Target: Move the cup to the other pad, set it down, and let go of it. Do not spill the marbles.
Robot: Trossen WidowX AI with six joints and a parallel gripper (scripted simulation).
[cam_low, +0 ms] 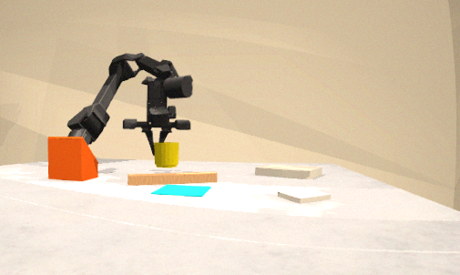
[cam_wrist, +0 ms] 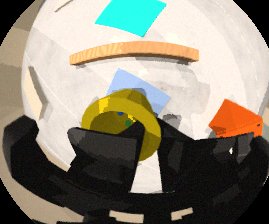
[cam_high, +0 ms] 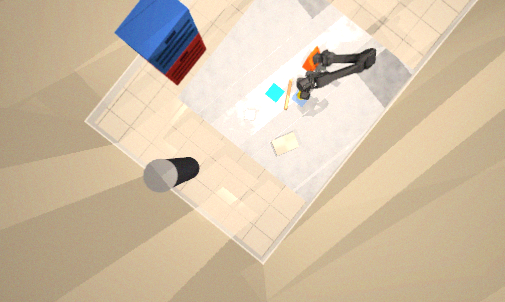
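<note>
Now: the cyan pad 15 cm to the right of my gripper tip, 14 cm ahead of it and 7 cm below it. Also, from my gripper tip: yellow cup: 2 cm to the left, 2 cm ahead; green marble: 3 cm to the left, 2 cm below, 1 cm ahead; pale blue pad: 7 cm below, 2 cm to the left, 2 cm ahead.
</note>
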